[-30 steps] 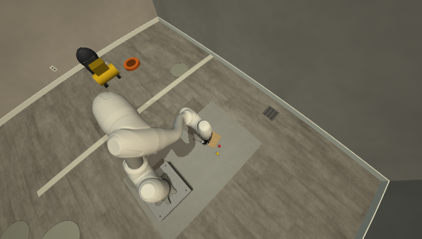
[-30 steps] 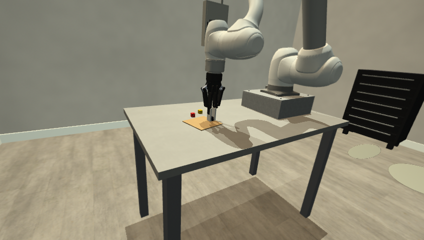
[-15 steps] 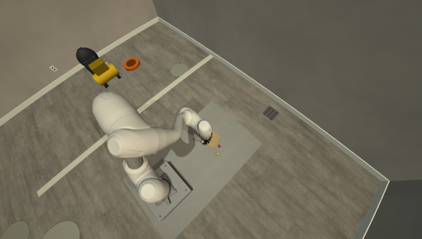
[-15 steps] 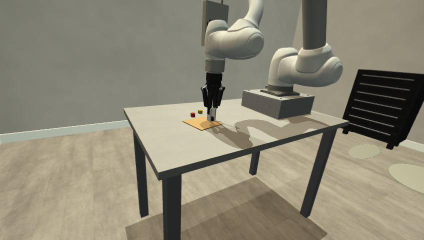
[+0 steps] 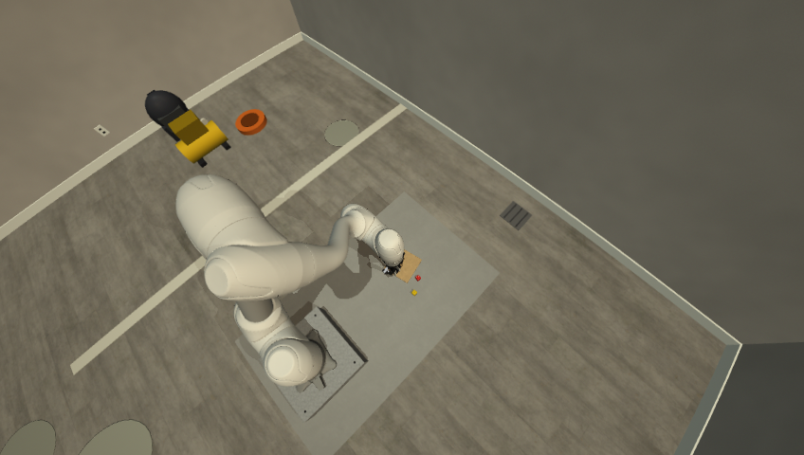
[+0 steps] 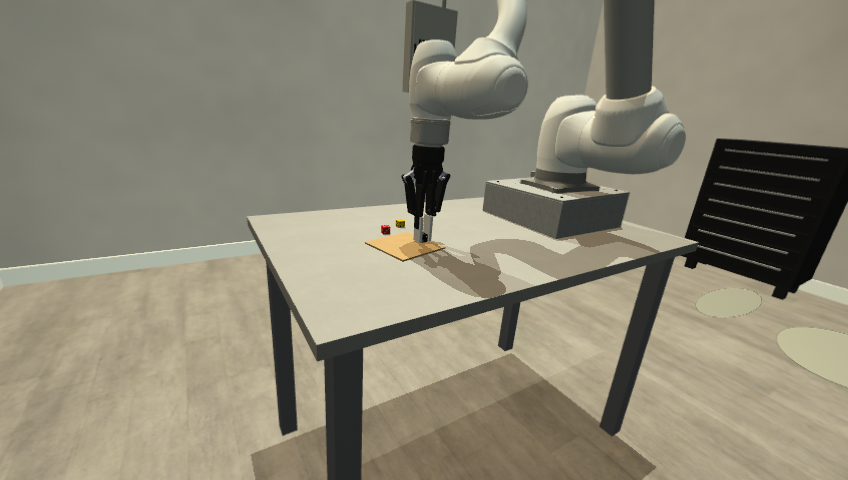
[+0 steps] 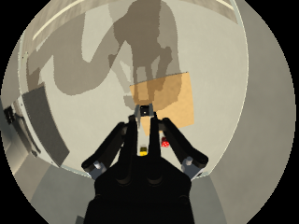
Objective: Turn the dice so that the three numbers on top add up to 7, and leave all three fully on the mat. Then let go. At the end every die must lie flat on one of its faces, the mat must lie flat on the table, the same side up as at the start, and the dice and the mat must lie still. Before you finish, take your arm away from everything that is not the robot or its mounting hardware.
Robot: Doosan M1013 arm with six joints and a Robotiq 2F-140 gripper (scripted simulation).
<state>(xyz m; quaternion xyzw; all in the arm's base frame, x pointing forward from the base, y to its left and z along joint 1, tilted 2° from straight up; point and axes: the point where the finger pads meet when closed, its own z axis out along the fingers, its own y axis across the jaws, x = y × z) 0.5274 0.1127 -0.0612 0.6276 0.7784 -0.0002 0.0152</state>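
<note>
Now: the small white die 3 cm below my hand. The rest, counted from my hand: tan mat 5 cm ahead, 1 cm to the left, 4 cm below; yellow die 1 cm ahead, 14 cm to the right, 3 cm below; red die 7 cm ahead, 9 cm to the right, 3 cm below.
</note>
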